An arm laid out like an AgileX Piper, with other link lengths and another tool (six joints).
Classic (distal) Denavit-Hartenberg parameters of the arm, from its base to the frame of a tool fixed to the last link. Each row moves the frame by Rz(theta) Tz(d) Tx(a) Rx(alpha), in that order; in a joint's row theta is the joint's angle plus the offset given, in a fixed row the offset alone. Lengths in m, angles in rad.
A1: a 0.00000; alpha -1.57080; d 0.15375; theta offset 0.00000
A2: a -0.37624; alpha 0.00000; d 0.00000; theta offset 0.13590
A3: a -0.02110; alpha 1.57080; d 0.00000; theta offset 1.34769
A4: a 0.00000; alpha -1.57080; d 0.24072; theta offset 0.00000
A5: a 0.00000; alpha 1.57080; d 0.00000; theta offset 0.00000
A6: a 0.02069; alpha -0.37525; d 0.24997; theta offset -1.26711
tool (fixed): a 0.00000; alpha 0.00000; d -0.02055; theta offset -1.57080
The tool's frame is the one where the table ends.
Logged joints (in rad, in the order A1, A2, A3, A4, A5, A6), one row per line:
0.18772, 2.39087, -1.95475, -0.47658, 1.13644, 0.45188
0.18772, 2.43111, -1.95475, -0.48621, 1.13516, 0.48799
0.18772, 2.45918, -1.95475, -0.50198, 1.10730, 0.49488
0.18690, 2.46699, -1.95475, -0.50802, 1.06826, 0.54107
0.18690, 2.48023, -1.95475, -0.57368, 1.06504, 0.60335
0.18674, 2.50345, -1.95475, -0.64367, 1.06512, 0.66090
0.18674, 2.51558, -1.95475, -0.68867, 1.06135, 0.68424
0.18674, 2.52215, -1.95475, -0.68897, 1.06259, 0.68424
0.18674, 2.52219, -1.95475, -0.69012, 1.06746, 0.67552
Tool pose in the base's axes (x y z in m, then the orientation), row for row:
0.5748, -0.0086, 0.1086, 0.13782, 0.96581, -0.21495, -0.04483
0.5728, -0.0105, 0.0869, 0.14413, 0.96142, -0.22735, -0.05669
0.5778, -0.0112, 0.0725, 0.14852, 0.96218, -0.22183, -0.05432
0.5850, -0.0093, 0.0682, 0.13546, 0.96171, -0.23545, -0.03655
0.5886, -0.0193, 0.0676, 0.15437, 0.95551, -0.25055, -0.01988
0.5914, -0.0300, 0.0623, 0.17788, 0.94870, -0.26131, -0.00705
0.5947, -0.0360, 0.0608, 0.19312, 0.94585, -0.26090, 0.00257
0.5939, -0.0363, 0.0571, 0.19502, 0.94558, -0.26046, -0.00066
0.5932, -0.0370, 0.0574, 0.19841, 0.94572, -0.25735, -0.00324
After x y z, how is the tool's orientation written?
As a quaternion, w x y z.
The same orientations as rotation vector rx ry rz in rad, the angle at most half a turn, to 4 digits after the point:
2.7938, -0.6218, -0.1297
2.7712, -0.6553, -0.1634
2.7666, -0.6378, -0.1562
2.7856, -0.6820, -0.1059
2.7385, -0.7181, -0.0570
2.6839, -0.7393, -0.0199
2.6538, -0.7320, 0.0072
2.6503, -0.7300, -0.0018
2.6459, -0.7200, -0.0091

